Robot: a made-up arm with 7 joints.
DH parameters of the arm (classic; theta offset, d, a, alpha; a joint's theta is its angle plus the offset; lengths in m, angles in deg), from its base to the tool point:
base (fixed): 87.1 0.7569 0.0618 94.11
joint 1: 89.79 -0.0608 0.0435 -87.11
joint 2: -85.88 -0.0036 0.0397 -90
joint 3: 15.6 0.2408 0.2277 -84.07
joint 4: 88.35 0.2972 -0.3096 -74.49
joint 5: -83.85 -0.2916 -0.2 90
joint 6: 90 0.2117 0.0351 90
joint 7: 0 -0.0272 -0.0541 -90
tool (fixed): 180 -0.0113 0 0
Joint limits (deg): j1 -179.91..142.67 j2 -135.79..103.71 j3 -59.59..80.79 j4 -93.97..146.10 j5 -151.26..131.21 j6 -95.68..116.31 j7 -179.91..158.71
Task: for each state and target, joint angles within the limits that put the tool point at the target. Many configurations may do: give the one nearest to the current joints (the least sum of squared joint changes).
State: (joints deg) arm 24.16 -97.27 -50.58 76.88 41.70 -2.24 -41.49
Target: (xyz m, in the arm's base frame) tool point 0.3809 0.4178 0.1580
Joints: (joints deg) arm 39.48 -56.72 -31.92 97.88 16.83 -2.51 -33.65
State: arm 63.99 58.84 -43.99 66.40 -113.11 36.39 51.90
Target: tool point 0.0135 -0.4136 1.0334
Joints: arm 59.67 69.40 -39.60 51.72 -120.07 36.75 52.08
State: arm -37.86 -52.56 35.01 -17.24 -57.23 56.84 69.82
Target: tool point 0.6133 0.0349 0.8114
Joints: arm -24.32 -56.28 -13.32 -20.44 -49.44 57.32 73.29
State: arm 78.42 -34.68 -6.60 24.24 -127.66 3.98 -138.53
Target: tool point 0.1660 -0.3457 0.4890
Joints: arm 98.70 15.53 -46.72 14.59 -97.36 1.02 -138.40
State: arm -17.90 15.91 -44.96 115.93 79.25 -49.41 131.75
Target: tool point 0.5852 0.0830 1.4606
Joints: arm -11.97 37.15 -51.63 80.91 72.10 -40.62 133.30
